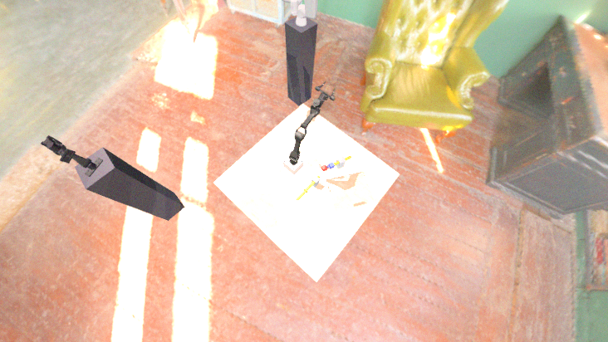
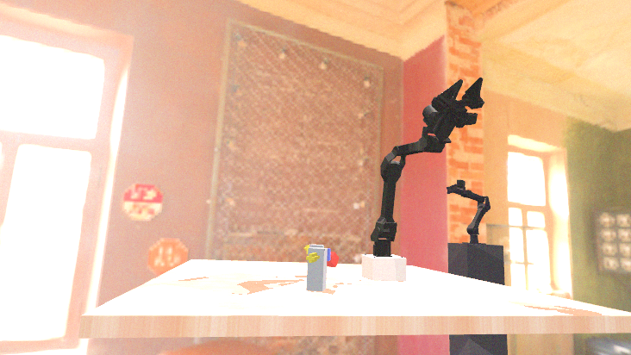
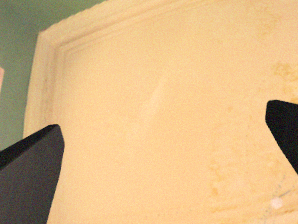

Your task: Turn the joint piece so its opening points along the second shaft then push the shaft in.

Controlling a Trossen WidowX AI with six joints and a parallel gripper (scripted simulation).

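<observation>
Now: the red joint piece 35 cm ahead of my gripper tip, 35 cm to the right of it and 56 cm below it.
</observation>
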